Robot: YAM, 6 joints.
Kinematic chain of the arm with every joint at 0, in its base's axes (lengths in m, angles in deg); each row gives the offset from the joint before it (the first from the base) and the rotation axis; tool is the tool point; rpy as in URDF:
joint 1: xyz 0 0 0.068 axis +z
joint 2: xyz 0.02 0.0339 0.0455 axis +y
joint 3: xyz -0.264 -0.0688 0 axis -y
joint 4: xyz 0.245 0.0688 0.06 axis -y
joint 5: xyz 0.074 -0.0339 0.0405 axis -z
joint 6: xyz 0.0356 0 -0.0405 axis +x
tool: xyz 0 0 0 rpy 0 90 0
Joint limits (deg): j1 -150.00..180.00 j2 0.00..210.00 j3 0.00..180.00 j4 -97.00..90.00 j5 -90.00..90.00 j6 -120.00..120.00
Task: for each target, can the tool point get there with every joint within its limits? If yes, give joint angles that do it. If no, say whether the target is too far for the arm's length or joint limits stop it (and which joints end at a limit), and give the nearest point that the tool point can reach.
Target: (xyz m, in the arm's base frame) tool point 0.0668 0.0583 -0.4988
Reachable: no: joint limits stop it (at a limit: joint 2) | nearest point 0.1012 0.0883 -0.3618 | short by 0.144 m
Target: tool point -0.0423 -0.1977 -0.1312
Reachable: yes | joints -110.70 174.60 72.69 -67.27 -58.35 -5.28
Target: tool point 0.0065 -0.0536 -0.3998
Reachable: no: joint limits stop it (at a limit: joint 2) | nearest point 0.0101 -0.0835 -0.3408 | short by 0.066 m
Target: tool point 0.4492 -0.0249 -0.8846
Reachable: no: too far | nearest point 0.3300 -0.0183 -0.3709 | short by 0.527 m
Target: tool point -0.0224 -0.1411 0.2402
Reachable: yes | joints -89.73 35.50 28.08 -25.17 40.31 -96.36
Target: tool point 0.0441 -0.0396 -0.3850
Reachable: no: joint limits stop it (at a limit: joint 2) | nearest point 0.0614 -0.0551 -0.3400 | short by 0.051 m
